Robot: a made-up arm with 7 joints. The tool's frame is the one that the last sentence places. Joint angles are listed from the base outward.
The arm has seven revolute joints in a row. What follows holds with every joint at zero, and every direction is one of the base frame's.
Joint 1 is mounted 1.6 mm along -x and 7.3 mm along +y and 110.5 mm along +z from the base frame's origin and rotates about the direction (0, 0.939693, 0.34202), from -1.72 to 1.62 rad.
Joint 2 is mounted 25.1 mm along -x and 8 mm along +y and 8.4 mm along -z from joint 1 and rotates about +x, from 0.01 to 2.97 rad.
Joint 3 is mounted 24.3 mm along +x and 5.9 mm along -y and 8 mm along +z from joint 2 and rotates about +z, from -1.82 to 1.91 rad.
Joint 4 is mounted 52.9 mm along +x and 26.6 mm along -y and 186 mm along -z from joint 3 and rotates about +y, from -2.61 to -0.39 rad.
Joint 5 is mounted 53.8 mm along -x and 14.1 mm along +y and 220.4 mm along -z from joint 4 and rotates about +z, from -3.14 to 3.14 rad.
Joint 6 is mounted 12.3 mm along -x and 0.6 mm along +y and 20.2 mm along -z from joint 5 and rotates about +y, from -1.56 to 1.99 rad.
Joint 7 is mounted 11.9 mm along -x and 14.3 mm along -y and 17.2 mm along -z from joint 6 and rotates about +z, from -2.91 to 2.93 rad.
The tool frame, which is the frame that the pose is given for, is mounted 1.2 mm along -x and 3 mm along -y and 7.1 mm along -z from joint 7; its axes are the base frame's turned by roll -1.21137, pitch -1.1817 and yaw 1.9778 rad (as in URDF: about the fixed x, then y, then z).
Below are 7 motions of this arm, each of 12 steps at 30 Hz.
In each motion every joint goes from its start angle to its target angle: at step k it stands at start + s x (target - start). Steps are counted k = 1, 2, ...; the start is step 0. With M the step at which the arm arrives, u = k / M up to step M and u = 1 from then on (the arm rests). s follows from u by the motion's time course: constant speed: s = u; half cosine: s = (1 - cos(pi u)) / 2; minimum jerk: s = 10 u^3 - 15 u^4 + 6 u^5.
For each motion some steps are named. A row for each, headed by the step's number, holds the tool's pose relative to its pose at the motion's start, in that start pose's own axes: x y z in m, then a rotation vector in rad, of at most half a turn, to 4 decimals.
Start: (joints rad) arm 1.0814 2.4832 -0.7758 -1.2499 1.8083 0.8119 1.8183
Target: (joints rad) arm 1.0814 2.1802 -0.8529 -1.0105 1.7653 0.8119 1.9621
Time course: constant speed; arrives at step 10
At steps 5, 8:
5: -0.0286 0.0289 -0.0224 0.1158 -0.0945 -0.0405
8: -0.0435 0.0492 -0.0358 0.1769 -0.1560 -0.0636

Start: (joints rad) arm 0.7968 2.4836 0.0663 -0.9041 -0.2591 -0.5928 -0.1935
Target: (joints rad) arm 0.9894 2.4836 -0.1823 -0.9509 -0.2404 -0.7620 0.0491
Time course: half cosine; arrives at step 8
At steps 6, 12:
6: -0.0547 -0.0726 -0.0084 0.0948 -0.1210 0.4732
12: -0.0610 -0.0866 -0.0090 0.1170 -0.1325 0.5566

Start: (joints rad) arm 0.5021 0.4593 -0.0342 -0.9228 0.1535 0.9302 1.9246
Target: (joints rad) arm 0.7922 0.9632 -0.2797 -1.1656 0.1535 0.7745 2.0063
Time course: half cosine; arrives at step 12
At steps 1, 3, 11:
1: -0.0008 -0.0016 -0.0022 -0.0048 -0.0006 0.0079
3: -0.0062 -0.0138 -0.0186 -0.0442 -0.0044 0.0653
11: -0.0149 -0.0773 -0.1173 -0.3885 0.0036 0.3150

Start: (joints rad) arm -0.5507 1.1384 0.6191 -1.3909 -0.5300 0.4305 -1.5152
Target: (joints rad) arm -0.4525 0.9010 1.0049 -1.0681 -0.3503 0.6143 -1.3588
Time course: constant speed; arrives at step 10
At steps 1, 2, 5, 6, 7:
1: -0.0048 -0.0144 0.0093 0.0536 0.0261 0.0727
2: -0.0087 -0.0296 0.0185 0.1076 0.0533 0.1452
5: -0.0144 -0.0786 0.0453 0.2716 0.1423 0.3612
6: -0.0142 -0.0959 0.0538 0.3269 0.1746 0.4326
7: -0.0129 -0.1135 0.0621 0.3824 0.2082 0.5034

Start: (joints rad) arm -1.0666 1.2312 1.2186 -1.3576 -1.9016 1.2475 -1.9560
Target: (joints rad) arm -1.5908 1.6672 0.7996 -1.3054 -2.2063 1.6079 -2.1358
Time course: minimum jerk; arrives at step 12
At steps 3, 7, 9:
3: 0.0002 0.0163 0.0129 0.0316 0.0371 0.0394
7: -0.0260 0.0864 0.0831 0.1793 0.2725 0.3032
9: -0.0488 0.1069 0.1117 0.2297 0.3939 0.4442

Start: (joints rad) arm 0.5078 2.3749 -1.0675 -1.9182 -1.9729 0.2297 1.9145
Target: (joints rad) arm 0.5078 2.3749 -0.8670 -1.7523 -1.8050 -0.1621 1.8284
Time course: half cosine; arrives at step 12
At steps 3, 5, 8, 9, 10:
3: 0.0041 0.0103 0.0004 0.0162 0.0503 -0.0123
5: 0.0112 0.0257 0.0009 0.0448 0.1235 -0.0289
8: 0.0254 0.0504 0.0011 0.1033 0.2358 -0.0500
9: 0.0297 0.0568 0.0010 0.1212 0.2637 -0.0540
10: 0.0332 0.0617 0.0009 0.1355 0.2843 -0.0565

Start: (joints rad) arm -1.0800 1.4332 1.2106 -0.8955 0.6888 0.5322 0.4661
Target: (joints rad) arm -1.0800 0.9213 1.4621 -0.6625 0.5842 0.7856 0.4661
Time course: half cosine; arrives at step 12
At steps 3, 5, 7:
3: 0.0145 0.0360 -0.0065 0.0708 -0.0350 -0.1117
5: 0.0425 0.0900 -0.0113 0.1817 -0.0849 -0.2842
7: 0.0831 0.1488 -0.0092 0.3140 -0.1374 -0.4846

